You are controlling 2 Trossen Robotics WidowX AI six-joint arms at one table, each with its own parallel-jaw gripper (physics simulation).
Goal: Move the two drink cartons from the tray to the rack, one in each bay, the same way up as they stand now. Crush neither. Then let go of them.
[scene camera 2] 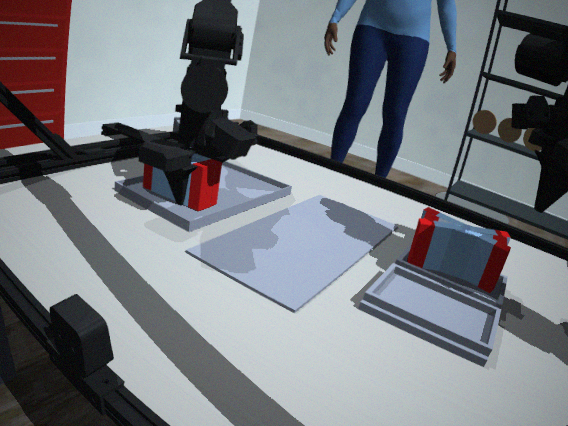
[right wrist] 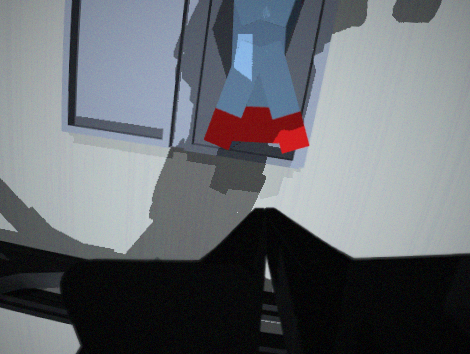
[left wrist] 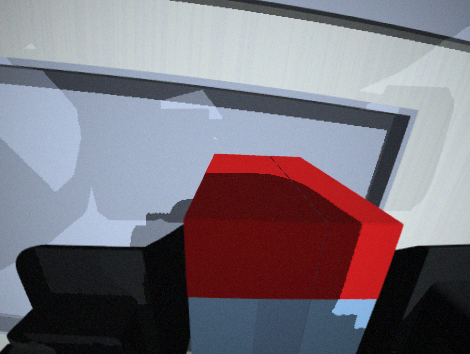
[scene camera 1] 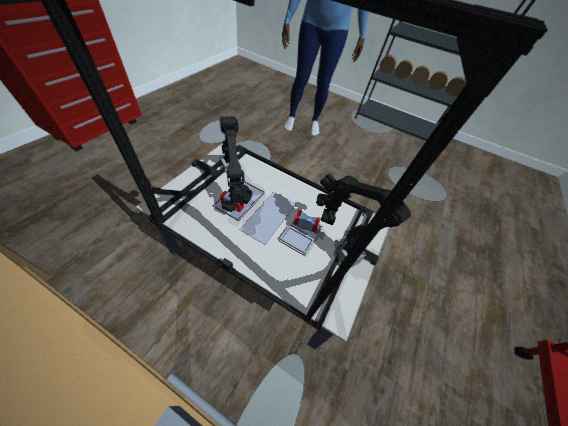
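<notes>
The left wrist view gives me my left gripper, and the right wrist view gives me my right gripper, which is shut and holds nothing. There's a shallow grey tray here too, and a flat grey mat, and both my left gripper and my right gripper are in the scene along with them.
</notes>
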